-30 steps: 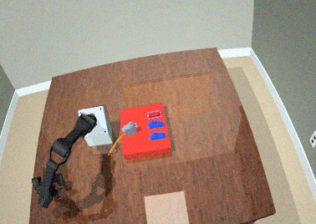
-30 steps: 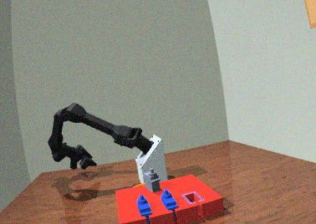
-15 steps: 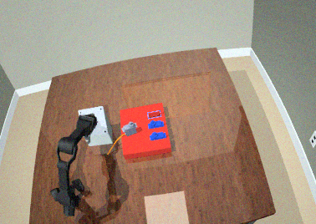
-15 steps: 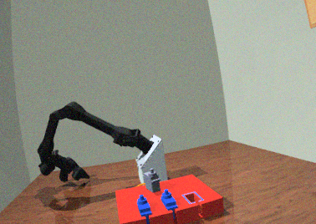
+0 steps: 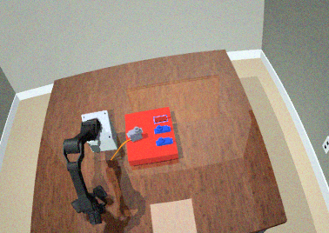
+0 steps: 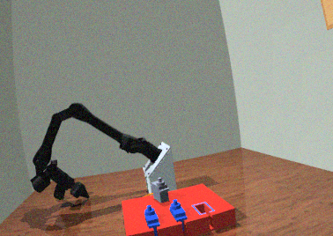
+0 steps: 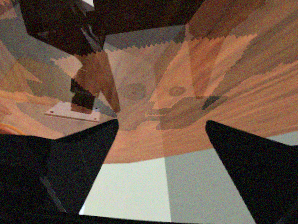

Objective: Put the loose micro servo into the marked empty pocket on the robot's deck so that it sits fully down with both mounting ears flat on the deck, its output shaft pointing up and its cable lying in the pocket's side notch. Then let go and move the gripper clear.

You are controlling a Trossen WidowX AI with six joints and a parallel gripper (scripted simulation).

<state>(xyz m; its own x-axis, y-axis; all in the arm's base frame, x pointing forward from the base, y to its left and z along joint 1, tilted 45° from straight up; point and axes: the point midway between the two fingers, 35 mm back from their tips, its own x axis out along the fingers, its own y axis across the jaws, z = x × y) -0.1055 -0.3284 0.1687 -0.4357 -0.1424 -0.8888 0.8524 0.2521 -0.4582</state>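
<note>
Now: the red deck 34 cm ahead of my gripper tip, 30 cm to the left of it and 1 cm above it.
</note>
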